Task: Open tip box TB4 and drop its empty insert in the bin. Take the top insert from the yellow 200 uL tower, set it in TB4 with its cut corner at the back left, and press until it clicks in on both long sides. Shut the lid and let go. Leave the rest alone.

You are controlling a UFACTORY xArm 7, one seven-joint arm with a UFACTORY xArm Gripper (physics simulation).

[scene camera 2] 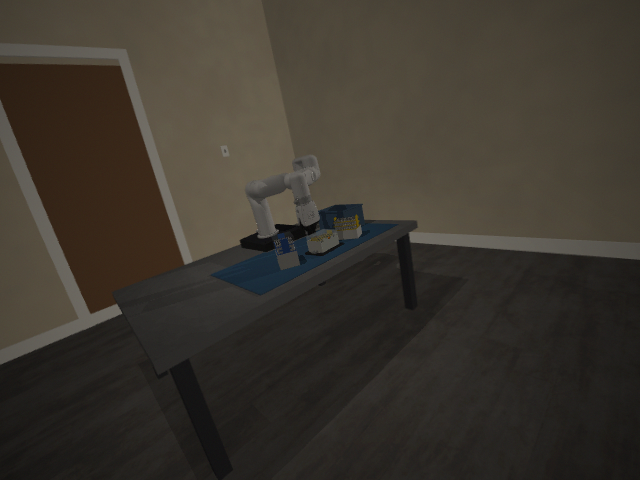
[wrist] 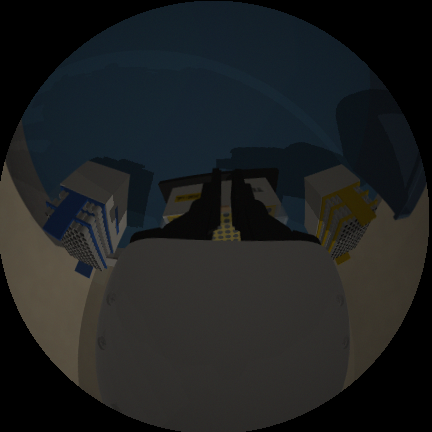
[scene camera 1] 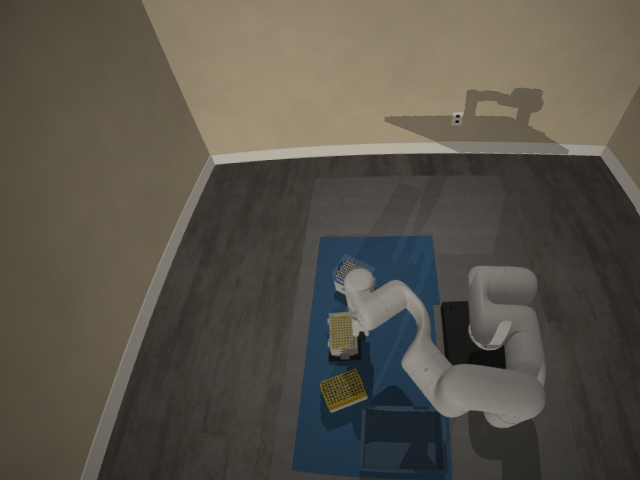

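A white tip box (scene camera 1: 334,351) (scene camera 2: 324,244) (wrist: 179,208) sits on a black base in the middle of the row. Its yellow insert (scene camera 1: 342,330) (wrist: 227,233) shows inside it. I take this box for TB4, but its label is too small to read. A clear lid seems to lie over it. My gripper (scene camera 1: 361,335) (wrist: 225,182) is shut at the robot's side of the box. A narrow gap shows between the fingertips, and I cannot make out anything held there. The yellow tower (scene camera 1: 343,388) (scene camera 2: 347,227) (wrist: 345,200) stands apart beside the box. The insert's cut corner cannot be made out.
A blue tower (scene camera 1: 348,269) (scene camera 2: 287,258) (wrist: 102,181) stands on the box's other side, partly under the arm in scene camera 1. A dark blue bin (scene camera 1: 363,439) (scene camera 2: 356,210) stands past the yellow tower, nearer the robot. All stand on a blue mat (scene camera 1: 382,356) (scene camera 2: 242,277).
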